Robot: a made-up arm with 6 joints. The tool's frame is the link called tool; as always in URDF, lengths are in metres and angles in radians. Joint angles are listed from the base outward. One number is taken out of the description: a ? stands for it. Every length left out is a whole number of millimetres.
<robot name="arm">
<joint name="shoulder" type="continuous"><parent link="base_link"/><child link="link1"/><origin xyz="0.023 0.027 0.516"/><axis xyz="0 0 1"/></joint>
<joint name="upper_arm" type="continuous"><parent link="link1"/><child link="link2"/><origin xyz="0.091 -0.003 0"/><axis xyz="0 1 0"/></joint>
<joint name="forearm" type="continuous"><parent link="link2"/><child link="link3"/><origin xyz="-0.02 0 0.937"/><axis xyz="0 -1 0"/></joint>
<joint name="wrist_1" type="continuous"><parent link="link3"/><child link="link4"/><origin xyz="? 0 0.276"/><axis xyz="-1 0 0"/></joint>
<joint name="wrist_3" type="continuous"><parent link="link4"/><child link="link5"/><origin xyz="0 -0.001 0.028"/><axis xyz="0 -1 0"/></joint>
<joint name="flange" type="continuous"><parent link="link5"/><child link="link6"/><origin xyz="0.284 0 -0.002"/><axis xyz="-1 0 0"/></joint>
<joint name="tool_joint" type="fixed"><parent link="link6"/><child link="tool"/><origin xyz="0 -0.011 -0.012" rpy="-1.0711 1.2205 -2.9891"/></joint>
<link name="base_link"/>
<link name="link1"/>
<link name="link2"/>
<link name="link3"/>
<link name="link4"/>
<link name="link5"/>
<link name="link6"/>
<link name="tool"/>
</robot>
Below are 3 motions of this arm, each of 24 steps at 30 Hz.
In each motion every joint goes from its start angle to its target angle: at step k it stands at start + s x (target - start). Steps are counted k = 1, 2, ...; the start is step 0. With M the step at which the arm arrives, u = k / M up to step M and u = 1 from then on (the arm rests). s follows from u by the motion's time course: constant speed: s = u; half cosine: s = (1 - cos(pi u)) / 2; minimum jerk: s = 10 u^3 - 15 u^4 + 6 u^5.
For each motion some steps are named. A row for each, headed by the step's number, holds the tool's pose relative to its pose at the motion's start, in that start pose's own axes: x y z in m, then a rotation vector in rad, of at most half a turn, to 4 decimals.
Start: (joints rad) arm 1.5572 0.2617 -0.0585 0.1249 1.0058 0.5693
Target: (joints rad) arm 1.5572 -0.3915 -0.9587 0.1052 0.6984 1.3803
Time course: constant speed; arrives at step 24
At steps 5, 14, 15, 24:
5: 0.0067 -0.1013 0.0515 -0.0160 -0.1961 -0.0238
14: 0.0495 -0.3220 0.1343 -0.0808 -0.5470 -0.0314
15: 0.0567 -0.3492 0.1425 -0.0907 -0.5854 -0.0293
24: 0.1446 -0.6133 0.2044 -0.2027 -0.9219 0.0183

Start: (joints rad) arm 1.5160 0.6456 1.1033 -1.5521 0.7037 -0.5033
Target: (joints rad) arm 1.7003 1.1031 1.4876 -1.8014 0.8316 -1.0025
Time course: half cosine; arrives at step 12
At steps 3, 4, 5, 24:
3: 0.0099 0.0336 0.0808 0.0007 0.1077 -0.0234
4: 0.0173 0.0541 0.1398 0.0014 0.1836 -0.0376
5: 0.0264 0.0746 0.2102 0.0024 0.2718 -0.0518
24: 0.0763 0.1173 0.5977 0.0077 0.7242 -0.0810

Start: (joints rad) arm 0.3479 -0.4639 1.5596 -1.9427 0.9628 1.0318
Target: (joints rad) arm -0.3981 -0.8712 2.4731 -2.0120 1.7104 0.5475
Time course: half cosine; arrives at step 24
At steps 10, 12, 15, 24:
10: -0.0875 -0.6273 -0.0287 -0.3815 0.3857 0.1253
12: -0.0691 -0.8391 0.0250 -0.5293 0.5076 0.1089
15: -0.0114 -1.1180 0.1595 -0.7454 0.6685 0.0250
24: 0.1153 -1.4415 0.4800 -1.0449 0.8654 -0.2541

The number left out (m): 0.702
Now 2 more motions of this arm.
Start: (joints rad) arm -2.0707 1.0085 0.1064 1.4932 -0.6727 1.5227
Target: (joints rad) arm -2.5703 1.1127 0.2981 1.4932 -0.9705 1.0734
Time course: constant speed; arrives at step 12
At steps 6, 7, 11, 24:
6: -0.0911 0.0794 -0.4369 -0.4311 0.2763 -0.0352
7: -0.1131 0.0819 -0.5097 -0.5048 0.3177 -0.0443
11: -0.2188 0.0608 -0.7941 -0.8044 0.4680 -0.0898
24: -0.2493 0.0479 -0.8626 -0.8805 0.5012 -0.1035

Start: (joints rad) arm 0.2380 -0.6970 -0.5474 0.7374 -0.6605 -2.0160
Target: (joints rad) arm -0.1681 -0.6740 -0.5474 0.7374 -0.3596 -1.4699
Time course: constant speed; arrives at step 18
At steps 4, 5, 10, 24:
4: -0.0268 -0.0003 -0.0063 0.0118 -0.0735 0.0834
5: -0.0337 -0.0006 -0.0076 0.0159 -0.0919 0.1050
10: -0.0693 -0.0040 -0.0126 0.0432 -0.1830 0.2160
24: -0.1287 -0.0159 -0.0151 0.1129 -0.3268 0.4029

